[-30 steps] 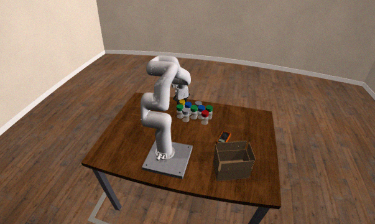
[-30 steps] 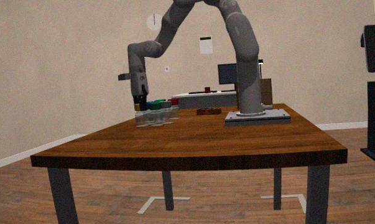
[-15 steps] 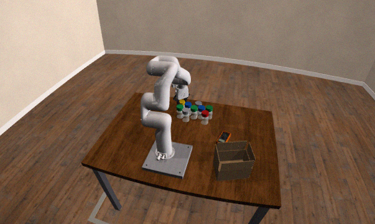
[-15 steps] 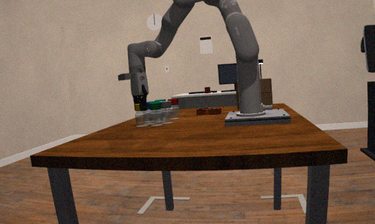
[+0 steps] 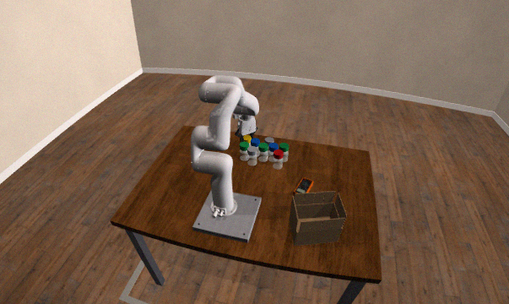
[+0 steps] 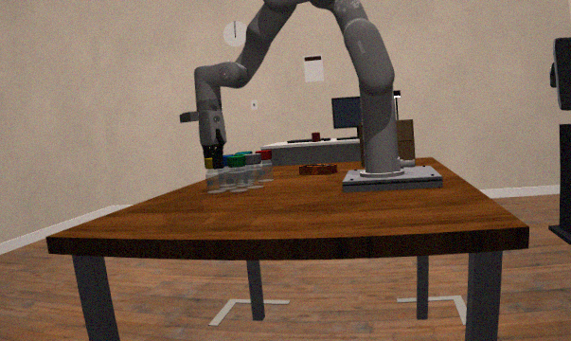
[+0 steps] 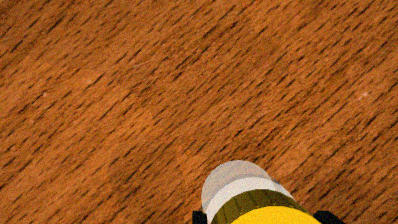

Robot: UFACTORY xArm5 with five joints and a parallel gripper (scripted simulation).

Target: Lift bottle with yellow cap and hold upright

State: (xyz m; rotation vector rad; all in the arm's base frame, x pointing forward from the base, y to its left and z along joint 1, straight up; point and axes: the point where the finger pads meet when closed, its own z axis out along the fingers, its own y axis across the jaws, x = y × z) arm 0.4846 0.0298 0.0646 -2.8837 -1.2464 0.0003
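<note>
My gripper is now 40 mm above the yellow-capped bottle. The rest, counted from my hand: red-capped bottle: 90 mm behind, 210 mm to the right, 40 mm below; small orange device: 240 mm behind, 380 mm to the right, 80 mm below.
</note>
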